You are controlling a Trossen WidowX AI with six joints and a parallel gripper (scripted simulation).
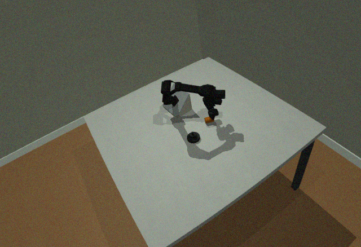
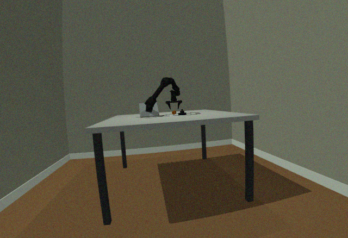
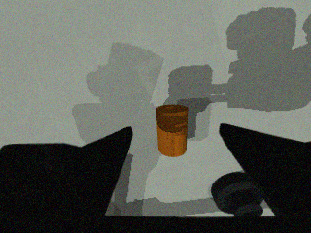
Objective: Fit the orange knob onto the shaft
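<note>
The orange knob lies 4 cm below my gripper tip and 2 cm to the right of it. Round my gripper tip: dark round pedestal: 18 cm to the right, 7 cm ahead, 2 cm below.
</note>
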